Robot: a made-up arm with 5 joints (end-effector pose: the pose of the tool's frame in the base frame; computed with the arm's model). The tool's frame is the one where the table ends. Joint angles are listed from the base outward.
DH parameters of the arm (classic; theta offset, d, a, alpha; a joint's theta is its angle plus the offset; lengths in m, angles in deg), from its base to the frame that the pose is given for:
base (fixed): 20.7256 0 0.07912 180
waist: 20.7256 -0.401 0.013 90
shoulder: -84.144 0 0.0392 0
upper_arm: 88.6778 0 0.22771 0
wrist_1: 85.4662 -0.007 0.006 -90
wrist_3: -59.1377 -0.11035 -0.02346 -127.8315
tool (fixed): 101.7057 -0.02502 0 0
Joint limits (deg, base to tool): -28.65..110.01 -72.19..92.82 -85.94..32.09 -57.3..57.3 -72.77..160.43
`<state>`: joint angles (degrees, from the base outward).
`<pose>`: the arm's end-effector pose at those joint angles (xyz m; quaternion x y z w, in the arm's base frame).
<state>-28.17 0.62 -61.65 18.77 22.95</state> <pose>0.2499 0.1166 0.7119 0.6781 0.0804 0.6936 0.2294</pose>
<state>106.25 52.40 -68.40 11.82 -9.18</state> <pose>-0.0481 -0.3142 0.4948 0.5192 -0.7577 0.1066 0.3808</pose>
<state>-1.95 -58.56 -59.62 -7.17 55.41</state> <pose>-0.1060 0.0331 0.7000 0.0661 -0.4803 0.7755 0.4045</pose>
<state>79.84 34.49 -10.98 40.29 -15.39</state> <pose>0.1027 -0.2702 0.2471 -0.7483 0.6191 0.2321 0.0543</pose>
